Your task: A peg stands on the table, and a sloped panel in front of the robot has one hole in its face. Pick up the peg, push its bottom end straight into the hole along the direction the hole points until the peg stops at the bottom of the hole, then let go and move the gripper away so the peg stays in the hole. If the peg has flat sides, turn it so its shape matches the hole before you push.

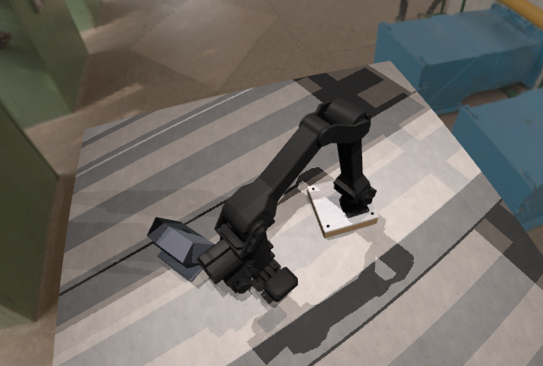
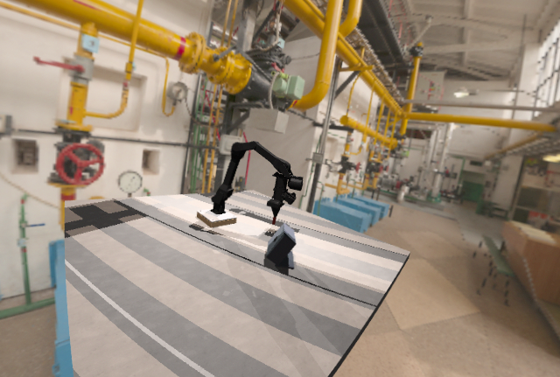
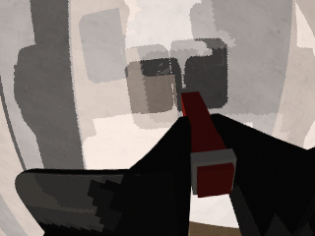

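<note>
Right now my gripper tip is 18 cm short of the panel, 16 cm to the left of it and 2 cm above it. The rest, counted from my gripper tip: red peg 2 cm above.
</note>
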